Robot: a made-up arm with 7 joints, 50 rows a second.
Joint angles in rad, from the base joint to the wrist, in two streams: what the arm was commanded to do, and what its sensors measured. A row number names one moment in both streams.
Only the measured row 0 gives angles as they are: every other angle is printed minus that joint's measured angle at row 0.
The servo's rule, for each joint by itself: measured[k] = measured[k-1] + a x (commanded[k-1-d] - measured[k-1]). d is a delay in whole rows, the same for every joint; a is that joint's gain. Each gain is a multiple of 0.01, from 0.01 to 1. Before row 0 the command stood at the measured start. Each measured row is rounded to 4 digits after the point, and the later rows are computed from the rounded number. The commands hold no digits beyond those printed.
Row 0, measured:
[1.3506, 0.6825, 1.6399, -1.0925, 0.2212, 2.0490, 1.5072]
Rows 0 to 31, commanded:
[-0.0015, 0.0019, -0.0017, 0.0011, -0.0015, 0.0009, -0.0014]
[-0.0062, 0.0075, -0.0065, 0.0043, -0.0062, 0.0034, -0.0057]
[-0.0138, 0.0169, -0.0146, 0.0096, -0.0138, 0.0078, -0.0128]
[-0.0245, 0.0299, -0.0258, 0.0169, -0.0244, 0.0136, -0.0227]
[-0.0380, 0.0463, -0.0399, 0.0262, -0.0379, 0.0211, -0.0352]
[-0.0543, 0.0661, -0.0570, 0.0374, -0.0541, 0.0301, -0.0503]
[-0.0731, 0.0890, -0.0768, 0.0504, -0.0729, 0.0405, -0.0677]
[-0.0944, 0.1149, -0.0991, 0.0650, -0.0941, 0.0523, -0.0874]
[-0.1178, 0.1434, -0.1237, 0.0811, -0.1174, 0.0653, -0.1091]
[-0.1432, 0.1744, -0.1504, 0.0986, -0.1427, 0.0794, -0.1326]
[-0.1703, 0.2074, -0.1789, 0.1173, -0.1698, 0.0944, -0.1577]
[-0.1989, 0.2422, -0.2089, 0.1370, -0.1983, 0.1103, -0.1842]
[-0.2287, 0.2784, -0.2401, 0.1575, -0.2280, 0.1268, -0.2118]
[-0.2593, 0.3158, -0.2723, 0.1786, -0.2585, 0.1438, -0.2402]
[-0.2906, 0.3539, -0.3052, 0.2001, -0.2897, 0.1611, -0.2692]
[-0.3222, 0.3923, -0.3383, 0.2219, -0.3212, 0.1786, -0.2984]
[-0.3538, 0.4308, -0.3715, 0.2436, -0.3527, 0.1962, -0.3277]
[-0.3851, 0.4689, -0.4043, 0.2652, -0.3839, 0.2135, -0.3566]
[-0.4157, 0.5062, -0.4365, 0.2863, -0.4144, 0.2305, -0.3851]
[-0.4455, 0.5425, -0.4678, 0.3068, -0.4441, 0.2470, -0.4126]
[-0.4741, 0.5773, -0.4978, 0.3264, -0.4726, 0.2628, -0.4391]
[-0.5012, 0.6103, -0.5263, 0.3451, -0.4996, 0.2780, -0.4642]
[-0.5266, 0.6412, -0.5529, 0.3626, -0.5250, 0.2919, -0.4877]
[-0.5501, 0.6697, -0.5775, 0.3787, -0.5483, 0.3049, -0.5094]
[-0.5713, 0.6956, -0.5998, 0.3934, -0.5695, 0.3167, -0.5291]
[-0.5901, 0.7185, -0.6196, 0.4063, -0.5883, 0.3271, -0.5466]
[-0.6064, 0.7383, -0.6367, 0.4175, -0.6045, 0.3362, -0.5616]
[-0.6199, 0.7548, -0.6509, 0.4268, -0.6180, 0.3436, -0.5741]
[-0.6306, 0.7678, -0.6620, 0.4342, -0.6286, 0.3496, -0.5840]
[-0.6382, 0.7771, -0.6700, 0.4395, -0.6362, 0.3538, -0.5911]
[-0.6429, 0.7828, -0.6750, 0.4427, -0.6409, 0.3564, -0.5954]
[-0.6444, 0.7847, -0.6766, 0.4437, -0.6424, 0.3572, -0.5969]
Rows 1 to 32, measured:
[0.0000, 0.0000, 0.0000, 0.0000, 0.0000, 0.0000, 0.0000]
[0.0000, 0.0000, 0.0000, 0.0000, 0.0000, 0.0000, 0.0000]
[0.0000, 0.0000, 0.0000, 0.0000, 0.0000, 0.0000, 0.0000]
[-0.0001, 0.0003, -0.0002, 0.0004, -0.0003, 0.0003, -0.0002]
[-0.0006, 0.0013, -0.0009, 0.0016, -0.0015, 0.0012, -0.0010]
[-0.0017, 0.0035, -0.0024, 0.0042, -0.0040, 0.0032, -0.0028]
[-0.0035, 0.0072, -0.0050, 0.0083, -0.0081, 0.0063, -0.0058]
[-0.0063, 0.0127, -0.0088, 0.0140, -0.0141, 0.0107, -0.0102]
[-0.0101, 0.0202, -0.0141, 0.0215, -0.0221, 0.0165, -0.0162]
[-0.0151, 0.0298, -0.0210, 0.0307, -0.0323, 0.0237, -0.0239]
[-0.0214, 0.0417, -0.0296, 0.0417, -0.0447, 0.0323, -0.0334]
[-0.0291, 0.0559, -0.0400, 0.0543, -0.0592, 0.0422, -0.0448]
[-0.0382, 0.0725, -0.0521, 0.0685, -0.0759, 0.0534, -0.0580]
[-0.0488, 0.0914, -0.0660, 0.0841, -0.0947, 0.0657, -0.0730]
[-0.0608, 0.1125, -0.0817, 0.1010, -0.1154, 0.0791, -0.0897]
[-0.0742, 0.1357, -0.0991, 0.1191, -0.1379, 0.0934, -0.1080]
[-0.0890, 0.1609, -0.1182, 0.1381, -0.1620, 0.1085, -0.1278]
[-0.1051, 0.1879, -0.1388, 0.1579, -0.1875, 0.1243, -0.1490]
[-0.1225, 0.2165, -0.1607, 0.1784, -0.2142, 0.1406, -0.1714]
[-0.1410, 0.2465, -0.1839, 0.1993, -0.2419, 0.1573, -0.1948]
[-0.1605, 0.2776, -0.2081, 0.2204, -0.2703, 0.1742, -0.2191]
[-0.1809, 0.3096, -0.2332, 0.2415, -0.2991, 0.1911, -0.2440]
[-0.2021, 0.3422, -0.2590, 0.2624, -0.3281, 0.2079, -0.2693]
[-0.2239, 0.3751, -0.2853, 0.2829, -0.3570, 0.2244, -0.2948]
[-0.2461, 0.4080, -0.3118, 0.3028, -0.3855, 0.2405, -0.3202]
[-0.2685, 0.4406, -0.3383, 0.3219, -0.4134, 0.2559, -0.3453]
[-0.2910, 0.4727, -0.3646, 0.3401, -0.4404, 0.2706, -0.3699]
[-0.3134, 0.5039, -0.3905, 0.3572, -0.4662, 0.2844, -0.3938]
[-0.3355, 0.5339, -0.4157, 0.3729, -0.4906, 0.2972, -0.4167]
[-0.3572, 0.5625, -0.4400, 0.3872, -0.5134, 0.3089, -0.4384]
[-0.3782, 0.5894, -0.4632, 0.3999, -0.5343, 0.3193, -0.4588]
[-0.3984, 0.6144, -0.4851, 0.4109, -0.5532, 0.3284, -0.4776]
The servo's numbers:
d 3
a 0.08 0.14 0.11 0.32 0.20 0.30 0.15

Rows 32 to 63, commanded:
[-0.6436, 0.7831, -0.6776, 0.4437, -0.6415, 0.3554, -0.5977]
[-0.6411, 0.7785, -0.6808, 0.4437, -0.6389, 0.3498, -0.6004]
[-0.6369, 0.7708, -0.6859, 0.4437, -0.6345, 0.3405, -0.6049]
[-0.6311, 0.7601, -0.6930, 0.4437, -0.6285, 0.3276, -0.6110]
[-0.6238, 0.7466, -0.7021, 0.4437, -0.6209, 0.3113, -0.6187]
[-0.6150, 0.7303, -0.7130, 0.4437, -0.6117, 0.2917, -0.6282]
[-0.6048, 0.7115, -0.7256, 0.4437, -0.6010, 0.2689, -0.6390]
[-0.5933, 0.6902, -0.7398, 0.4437, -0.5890, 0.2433, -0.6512]
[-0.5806, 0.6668, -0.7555, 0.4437, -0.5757, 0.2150, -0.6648]
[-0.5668, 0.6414, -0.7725, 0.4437, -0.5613, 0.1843, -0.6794]
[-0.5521, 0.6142, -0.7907, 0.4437, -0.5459, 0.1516, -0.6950]
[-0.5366, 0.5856, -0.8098, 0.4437, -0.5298, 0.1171, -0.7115]
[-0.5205, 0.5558, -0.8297, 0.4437, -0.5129, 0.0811, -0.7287]
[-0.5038, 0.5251, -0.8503, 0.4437, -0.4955, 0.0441, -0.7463]
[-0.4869, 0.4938, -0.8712, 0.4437, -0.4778, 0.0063, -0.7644]
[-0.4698, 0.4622, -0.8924, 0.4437, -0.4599, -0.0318, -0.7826]
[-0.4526, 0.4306, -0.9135, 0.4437, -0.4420, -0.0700, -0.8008]
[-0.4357, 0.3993, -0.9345, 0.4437, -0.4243, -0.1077, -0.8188]
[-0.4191, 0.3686, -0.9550, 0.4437, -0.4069, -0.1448, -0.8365]
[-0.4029, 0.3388, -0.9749, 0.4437, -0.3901, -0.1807, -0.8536]
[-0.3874, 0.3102, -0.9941, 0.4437, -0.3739, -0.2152, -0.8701]
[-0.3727, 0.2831, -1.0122, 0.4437, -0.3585, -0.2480, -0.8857]
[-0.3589, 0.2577, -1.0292, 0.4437, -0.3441, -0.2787, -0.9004]
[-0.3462, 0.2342, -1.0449, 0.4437, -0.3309, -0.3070, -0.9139]
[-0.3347, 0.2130, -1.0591, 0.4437, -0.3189, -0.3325, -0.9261]
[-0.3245, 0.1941, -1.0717, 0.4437, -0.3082, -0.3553, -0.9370]
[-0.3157, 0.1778, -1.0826, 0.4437, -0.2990, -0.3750, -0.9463]
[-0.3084, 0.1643, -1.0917, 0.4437, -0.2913, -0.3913, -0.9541]
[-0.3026, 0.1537, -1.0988, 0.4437, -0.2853, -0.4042, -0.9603]
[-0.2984, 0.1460, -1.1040, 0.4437, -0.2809, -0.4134, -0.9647]
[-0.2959, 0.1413, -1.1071, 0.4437, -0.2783, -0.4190, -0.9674]
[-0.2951, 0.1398, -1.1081, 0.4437, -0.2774, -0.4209, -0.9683]
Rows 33 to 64, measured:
[-0.4176, 0.6372, -0.5054, 0.4201, -0.5698, 0.3360, -0.4946]
[-0.4356, 0.6576, -0.5241, 0.4273, -0.5840, 0.3421, -0.5097]
[-0.4523, 0.6754, -0.5409, 0.4325, -0.5957, 0.3466, -0.5228]
[-0.4676, 0.6905, -0.5559, 0.4361, -0.6049, 0.3492, -0.5340]
[-0.4815, 0.7028, -0.5696, 0.4385, -0.6117, 0.3494, -0.5440]
[-0.4939, 0.7123, -0.5824, 0.4402, -0.6163, 0.3467, -0.5531]
[-0.5049, 0.7190, -0.5946, 0.4413, -0.6187, 0.3410, -0.5618]
[-0.5144, 0.7229, -0.6064, 0.4421, -0.6191, 0.3321, -0.5703]
[-0.5224, 0.7239, -0.6181, 0.4426, -0.6176, 0.3200, -0.5790]
[-0.5290, 0.7222, -0.6299, 0.4430, -0.6143, 0.3047, -0.5880]
[-0.5341, 0.7177, -0.6420, 0.4432, -0.6092, 0.2863, -0.5975]
[-0.5378, 0.7106, -0.6545, 0.4434, -0.6025, 0.2649, -0.6076]
[-0.5401, 0.7009, -0.6675, 0.4435, -0.5943, 0.2407, -0.6184]
[-0.5411, 0.6888, -0.6811, 0.4436, -0.5846, 0.2140, -0.6299]
[-0.5407, 0.6744, -0.6953, 0.4436, -0.5736, 0.1849, -0.6421]
[-0.5391, 0.6578, -0.7101, 0.4436, -0.5615, 0.1538, -0.6551]
[-0.5363, 0.6392, -0.7255, 0.4436, -0.5483, 0.1209, -0.6688]
[-0.5323, 0.6188, -0.7415, 0.4436, -0.5342, 0.0865, -0.6831]
[-0.5273, 0.5969, -0.7581, 0.4436, -0.5193, 0.0510, -0.6980]
[-0.5213, 0.5736, -0.7752, 0.4436, -0.5038, 0.0147, -0.7134]
[-0.5145, 0.5492, -0.7927, 0.4436, -0.4879, -0.0220, -0.7292]
[-0.5069, 0.5239, -0.8106, 0.4436, -0.4717, -0.0588, -0.7453]
[-0.4986, 0.4980, -0.8287, 0.4436, -0.4554, -0.0954, -0.7615]
[-0.4897, 0.4717, -0.8469, 0.4436, -0.4391, -0.1313, -0.7778]
[-0.4803, 0.4453, -0.8651, 0.4436, -0.4230, -0.1663, -0.7940]
[-0.4706, 0.4190, -0.8832, 0.4436, -0.4072, -0.2000, -0.8100]
[-0.4606, 0.3931, -0.9010, 0.4436, -0.3919, -0.2321, -0.8256]
[-0.4505, 0.3679, -0.9184, 0.4436, -0.3773, -0.2622, -0.8407]
[-0.4404, 0.3436, -0.9353, 0.4436, -0.3635, -0.2901, -0.8551]
[-0.4304, 0.3204, -0.9515, 0.4436, -0.3506, -0.3156, -0.8688]
[-0.4206, 0.2985, -0.9669, 0.4436, -0.3387, -0.3383, -0.8816]
[-0.4112, 0.2782, -0.9814, 0.4436, -0.3280, -0.3581, -0.8934]

